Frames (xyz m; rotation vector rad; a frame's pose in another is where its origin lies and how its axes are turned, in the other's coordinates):
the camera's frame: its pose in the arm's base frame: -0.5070 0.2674 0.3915 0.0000 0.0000 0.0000
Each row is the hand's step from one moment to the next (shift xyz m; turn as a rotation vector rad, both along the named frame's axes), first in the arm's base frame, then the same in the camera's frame.
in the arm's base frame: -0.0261 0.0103 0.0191 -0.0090 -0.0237 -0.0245
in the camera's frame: -0.0261 0.0103 0.0191 -0.0090 -0.0237 -0.0245
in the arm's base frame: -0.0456 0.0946 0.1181 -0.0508 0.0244 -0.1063
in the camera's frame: -0.0456 0.0946 0.1181 -0.0508 0.0244 -0.1063
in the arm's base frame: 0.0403 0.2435 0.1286 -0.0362 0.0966 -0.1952
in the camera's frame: 0.0403 0.2435 0.1286 -0.0362 0.0966 -0.1952
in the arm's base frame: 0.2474 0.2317 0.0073 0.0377 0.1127 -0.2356
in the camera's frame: 0.2474 0.2317 0.0073 0.0377 0.1127 -0.2356
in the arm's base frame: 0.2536 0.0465 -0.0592 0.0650 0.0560 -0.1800
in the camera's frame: 0.2536 0.0465 -0.0592 0.0650 0.0560 -0.1800
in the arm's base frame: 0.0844 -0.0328 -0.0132 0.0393 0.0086 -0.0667
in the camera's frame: 0.0844 -0.0328 -0.0132 0.0393 0.0086 -0.0667
